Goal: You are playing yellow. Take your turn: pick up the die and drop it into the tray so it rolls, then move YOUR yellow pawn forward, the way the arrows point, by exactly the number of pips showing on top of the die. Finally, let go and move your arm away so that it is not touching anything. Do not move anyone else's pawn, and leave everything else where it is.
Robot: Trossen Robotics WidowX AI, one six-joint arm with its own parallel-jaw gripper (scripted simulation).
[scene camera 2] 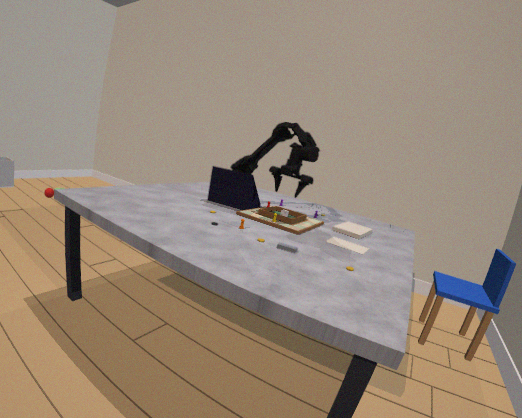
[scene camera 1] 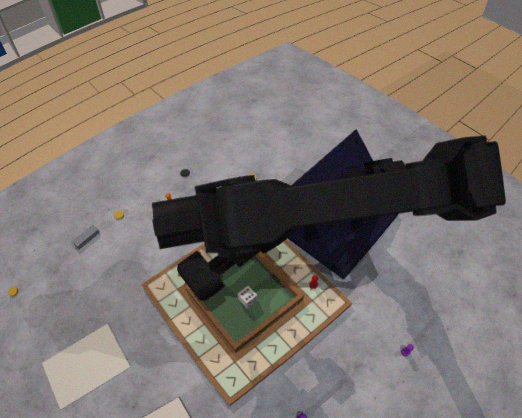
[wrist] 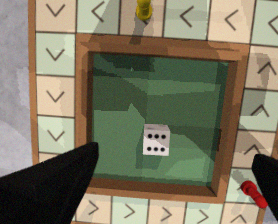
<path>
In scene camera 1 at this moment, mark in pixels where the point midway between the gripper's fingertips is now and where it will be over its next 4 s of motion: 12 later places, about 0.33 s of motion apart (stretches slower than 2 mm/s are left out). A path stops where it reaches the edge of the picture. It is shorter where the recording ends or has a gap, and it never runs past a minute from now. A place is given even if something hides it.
The gripper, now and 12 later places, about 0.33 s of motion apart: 240,267; 232,266; 210,253; 198,245; 192,244; 194,248; 194,252; 196,256; 198,258; 198,257; 194,247; 188,226; 187,224
</path>
